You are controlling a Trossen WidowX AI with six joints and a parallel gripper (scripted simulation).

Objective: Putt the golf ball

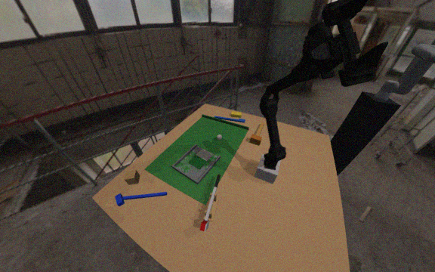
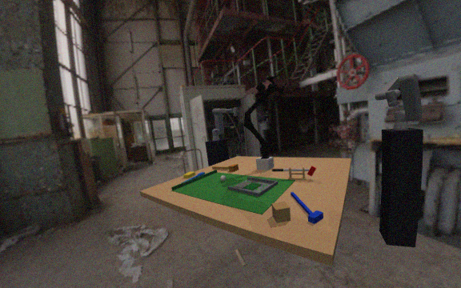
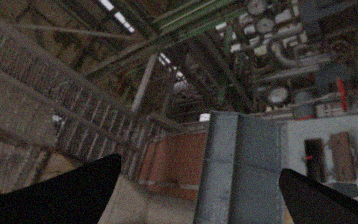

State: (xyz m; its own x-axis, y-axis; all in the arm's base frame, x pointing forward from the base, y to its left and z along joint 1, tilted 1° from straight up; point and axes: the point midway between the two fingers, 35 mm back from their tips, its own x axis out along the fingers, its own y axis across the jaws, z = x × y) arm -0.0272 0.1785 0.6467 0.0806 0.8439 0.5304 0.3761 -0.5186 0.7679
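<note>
Now: the red putter 700 mm below my gripper tip, 290 mm ahead of it and 60 mm to the left of it. From my gripper tip the other things lie so: white golf ball: 730 mm below, 460 mm to the right, 390 mm ahead; then blue mallet: 740 mm below, 690 mm ahead, 140 mm to the left; then wooden rack: 720 mm below, 290 mm ahead, 70 mm to the left.
</note>
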